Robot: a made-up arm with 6 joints.
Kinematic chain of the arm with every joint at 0, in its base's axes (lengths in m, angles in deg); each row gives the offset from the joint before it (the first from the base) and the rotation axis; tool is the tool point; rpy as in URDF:
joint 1: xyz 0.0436 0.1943 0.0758 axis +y
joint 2: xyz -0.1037 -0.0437 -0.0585 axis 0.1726 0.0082 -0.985
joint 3: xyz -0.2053 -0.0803 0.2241 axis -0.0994 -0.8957 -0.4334
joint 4: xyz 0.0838 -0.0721 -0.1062 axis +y
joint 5: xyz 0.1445 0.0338 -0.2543 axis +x
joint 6: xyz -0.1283 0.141 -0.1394 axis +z
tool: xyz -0.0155 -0.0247 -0.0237 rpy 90 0 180
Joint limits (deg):
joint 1: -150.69..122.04
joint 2: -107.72..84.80
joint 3: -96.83..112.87
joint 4: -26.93..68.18
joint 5: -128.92..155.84
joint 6: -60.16..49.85
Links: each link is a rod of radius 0.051 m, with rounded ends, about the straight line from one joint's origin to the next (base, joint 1, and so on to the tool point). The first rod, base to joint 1, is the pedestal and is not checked.
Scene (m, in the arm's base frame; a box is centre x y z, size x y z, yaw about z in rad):
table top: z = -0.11
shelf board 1: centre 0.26 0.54 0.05 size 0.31 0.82 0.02 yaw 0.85
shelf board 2: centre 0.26 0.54 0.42 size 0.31 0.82 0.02 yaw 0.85
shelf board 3: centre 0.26 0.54 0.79 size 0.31 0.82 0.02 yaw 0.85
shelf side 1: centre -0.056 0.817 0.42 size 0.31 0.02 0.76 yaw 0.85
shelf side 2: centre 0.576 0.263 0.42 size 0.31 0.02 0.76 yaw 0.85
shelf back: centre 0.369 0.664 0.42 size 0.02 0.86 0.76 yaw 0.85
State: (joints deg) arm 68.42 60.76 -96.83 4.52 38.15 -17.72
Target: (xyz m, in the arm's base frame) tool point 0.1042 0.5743 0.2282
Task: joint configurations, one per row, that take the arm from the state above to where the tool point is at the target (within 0.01 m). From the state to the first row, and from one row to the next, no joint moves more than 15 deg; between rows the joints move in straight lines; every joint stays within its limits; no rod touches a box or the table.
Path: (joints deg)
1: 65.20 48.75 -90.81 5.26 51.40 -18.44
2: 61.99 36.74 -84.80 6.01 64.65 -19.15
3: 63.17 44.45 -73.03 1.45 73.01 -19.59
4: 64.35 52.17 -61.27 -3.11 81.37 -20.03
5: 65.53 59.88 -49.50 -7.66 89.73 -20.47
6: 66.71 67.59 -37.74 -12.22 98.10 -20.91
7: 72.39 75.44 -52.53 -7.26 90.28 -21.51
8: 78.07 83.29 -67.32 -2.29 82.46 -22.11

